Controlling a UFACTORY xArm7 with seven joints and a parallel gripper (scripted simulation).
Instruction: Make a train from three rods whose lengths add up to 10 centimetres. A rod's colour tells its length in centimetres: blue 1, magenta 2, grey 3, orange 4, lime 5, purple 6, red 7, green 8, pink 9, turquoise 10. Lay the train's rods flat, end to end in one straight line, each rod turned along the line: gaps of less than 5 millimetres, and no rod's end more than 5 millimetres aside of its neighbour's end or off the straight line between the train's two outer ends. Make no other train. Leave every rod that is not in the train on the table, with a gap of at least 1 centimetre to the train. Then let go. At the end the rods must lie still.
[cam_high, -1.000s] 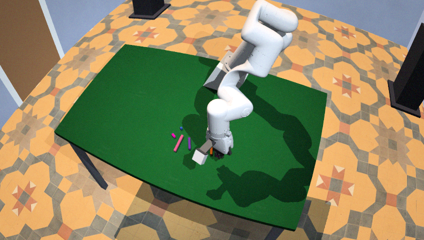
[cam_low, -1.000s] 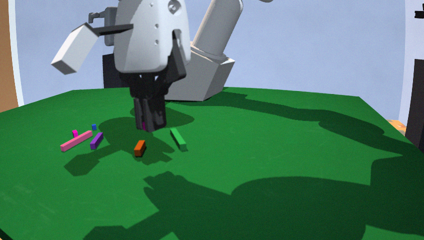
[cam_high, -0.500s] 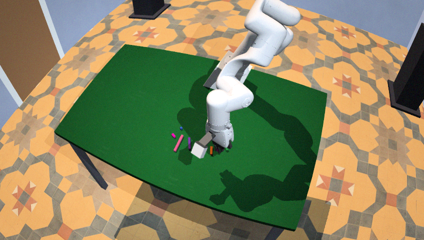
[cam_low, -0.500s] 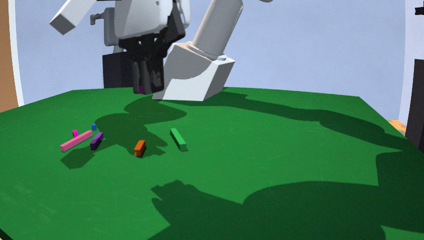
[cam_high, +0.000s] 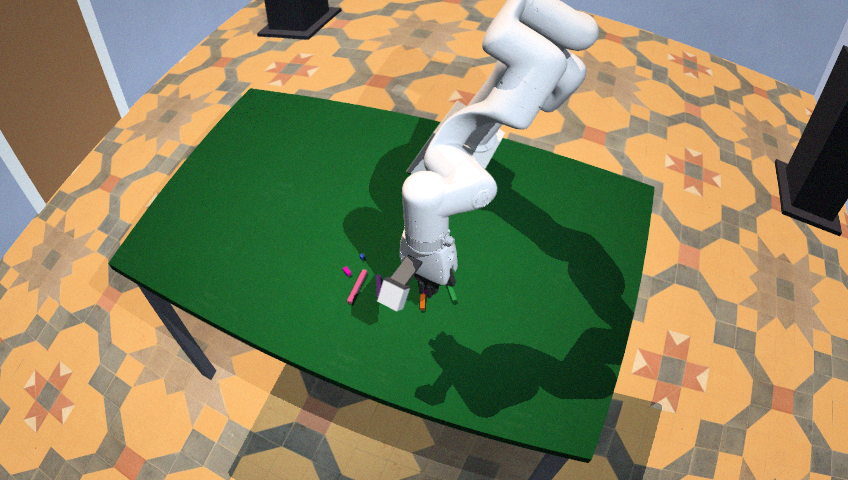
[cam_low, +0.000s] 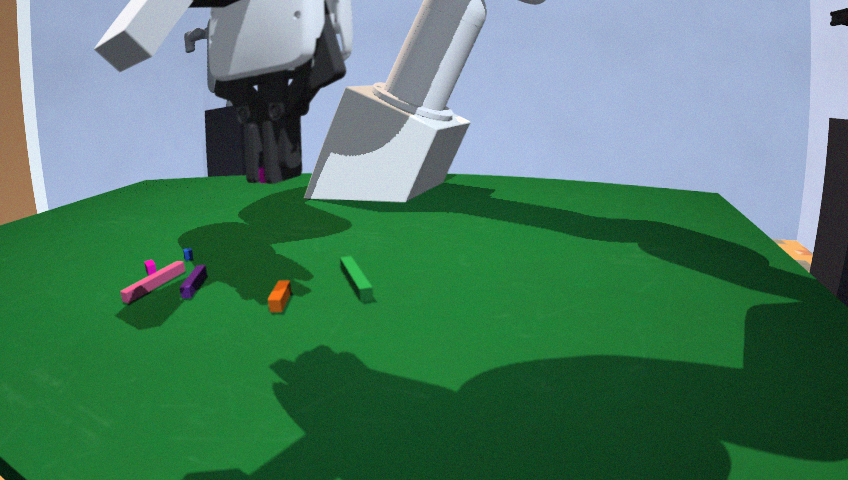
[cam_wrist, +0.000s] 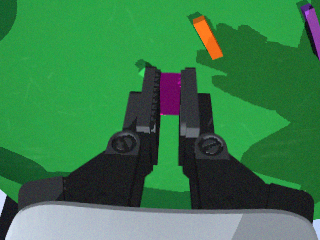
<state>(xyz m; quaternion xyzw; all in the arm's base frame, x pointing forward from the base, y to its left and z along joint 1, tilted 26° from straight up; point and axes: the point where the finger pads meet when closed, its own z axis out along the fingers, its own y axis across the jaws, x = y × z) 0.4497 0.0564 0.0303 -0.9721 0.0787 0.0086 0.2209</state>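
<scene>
My gripper is now 90 mm past the blue rod, 200 mm to the left of it and 120 mm above it. The rest, counted from my hand: green rod 90 mm behind, 10 mm to the left, 120 mm below; then magenta rod 20 mm below; then orange rod 30 mm behind, 30 mm to the right, 120 mm below.
</scene>
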